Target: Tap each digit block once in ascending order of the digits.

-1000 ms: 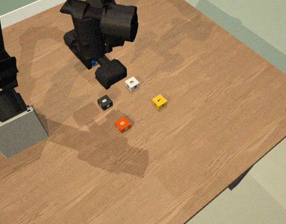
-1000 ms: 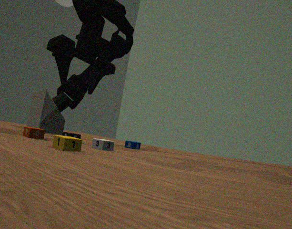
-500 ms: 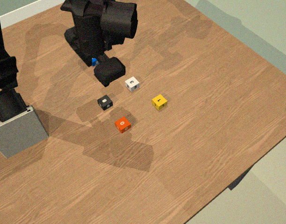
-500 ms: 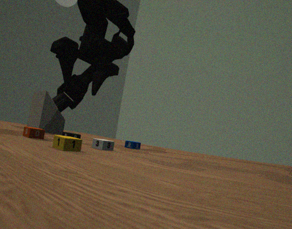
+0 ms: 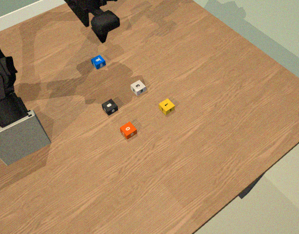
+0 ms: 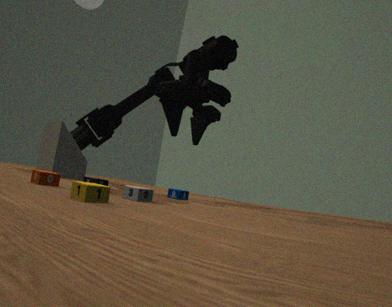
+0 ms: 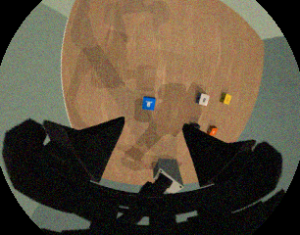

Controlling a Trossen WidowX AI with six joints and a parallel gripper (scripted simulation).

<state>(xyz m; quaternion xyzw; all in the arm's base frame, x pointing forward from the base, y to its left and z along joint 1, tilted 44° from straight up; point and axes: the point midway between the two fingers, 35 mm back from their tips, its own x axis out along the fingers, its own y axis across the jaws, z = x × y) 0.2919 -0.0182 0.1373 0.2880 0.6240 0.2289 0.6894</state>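
My gripper tip is 9 cm past the orange block, 25 cm to the left of it and 11 cm above it. The rest, counted from my gripper tip: black block: 8 cm behind, 15 cm to the right, 11 cm below; then blue block: 1 cm to the left, 11 cm below; then white block marked 3: 3 cm ahead, 15 cm to the right, 11 cm below.
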